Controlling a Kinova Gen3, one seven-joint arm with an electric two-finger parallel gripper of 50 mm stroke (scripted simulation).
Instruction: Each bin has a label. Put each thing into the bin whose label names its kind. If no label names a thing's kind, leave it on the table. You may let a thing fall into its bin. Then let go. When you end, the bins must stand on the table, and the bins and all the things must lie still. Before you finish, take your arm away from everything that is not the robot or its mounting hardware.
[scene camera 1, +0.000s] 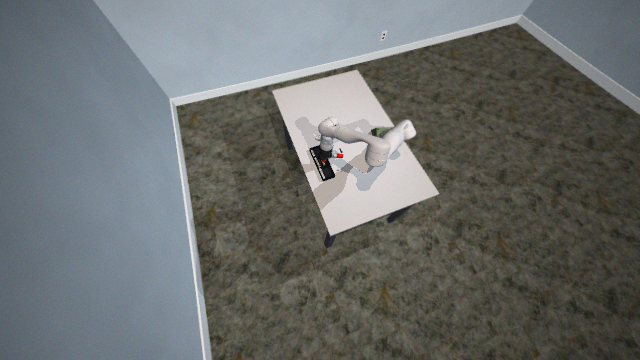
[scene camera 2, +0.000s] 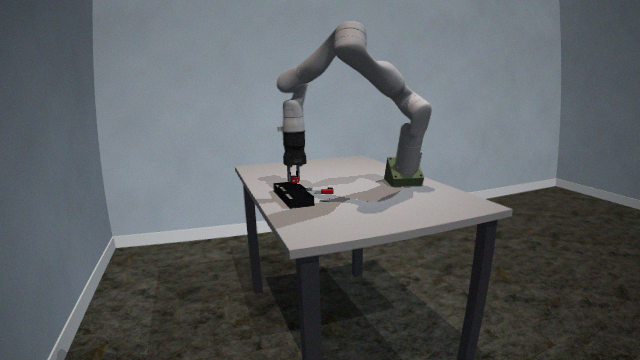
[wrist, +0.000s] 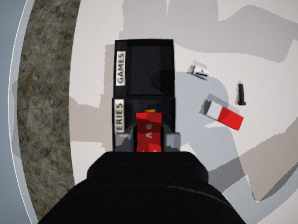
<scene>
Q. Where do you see the gripper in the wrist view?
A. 149, 133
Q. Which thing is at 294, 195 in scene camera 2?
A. A black two-compartment bin.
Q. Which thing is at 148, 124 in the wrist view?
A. A red block.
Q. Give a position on a black two-compartment bin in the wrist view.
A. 150, 63
</scene>
